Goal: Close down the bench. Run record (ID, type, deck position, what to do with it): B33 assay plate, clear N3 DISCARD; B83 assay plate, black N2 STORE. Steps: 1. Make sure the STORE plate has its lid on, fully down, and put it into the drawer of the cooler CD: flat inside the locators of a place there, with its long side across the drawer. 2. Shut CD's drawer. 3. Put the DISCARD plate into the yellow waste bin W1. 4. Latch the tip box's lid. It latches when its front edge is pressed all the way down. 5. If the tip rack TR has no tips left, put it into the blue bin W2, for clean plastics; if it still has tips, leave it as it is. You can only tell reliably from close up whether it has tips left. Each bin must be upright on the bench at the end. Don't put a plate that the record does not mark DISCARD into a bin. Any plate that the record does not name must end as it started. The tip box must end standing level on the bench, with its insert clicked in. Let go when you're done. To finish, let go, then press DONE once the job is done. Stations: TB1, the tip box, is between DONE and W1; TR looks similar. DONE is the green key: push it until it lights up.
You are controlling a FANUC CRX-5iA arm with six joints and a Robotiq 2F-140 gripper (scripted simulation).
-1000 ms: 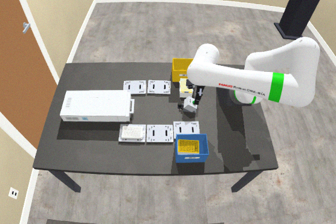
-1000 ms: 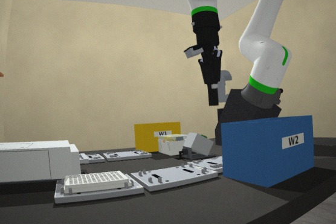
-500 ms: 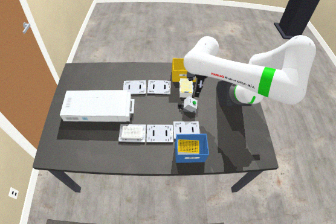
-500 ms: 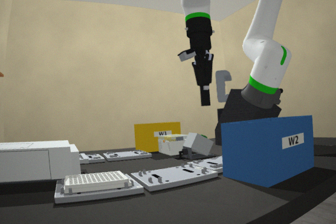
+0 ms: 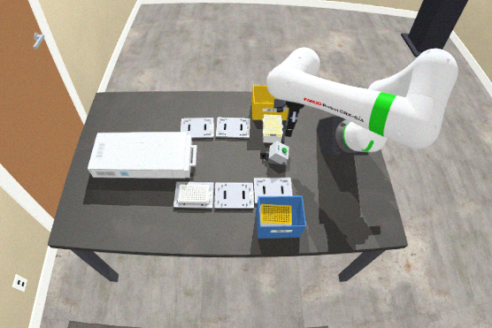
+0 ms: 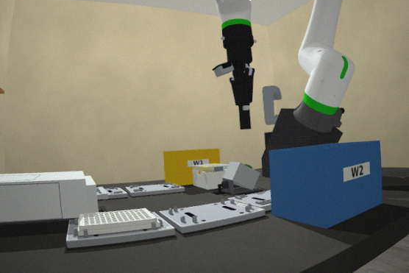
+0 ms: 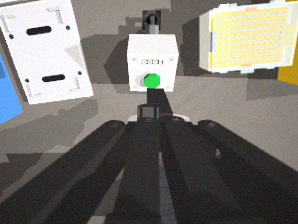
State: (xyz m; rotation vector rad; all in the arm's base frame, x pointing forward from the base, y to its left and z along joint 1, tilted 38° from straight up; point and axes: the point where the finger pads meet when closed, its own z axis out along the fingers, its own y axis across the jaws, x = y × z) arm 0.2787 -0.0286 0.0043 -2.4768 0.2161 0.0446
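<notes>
Now: the DONE key block 20 mm ahead of my hand and 150 mm below it. Also, from my hand: clear tip box lid: 40 mm ahead, 150 mm to the right, 150 mm below; then yellow tip box insert: 40 mm ahead, 150 mm to the right, 160 mm below; then tip box TB1: 40 mm ahead, 150 mm to the right, 170 mm below.
</notes>
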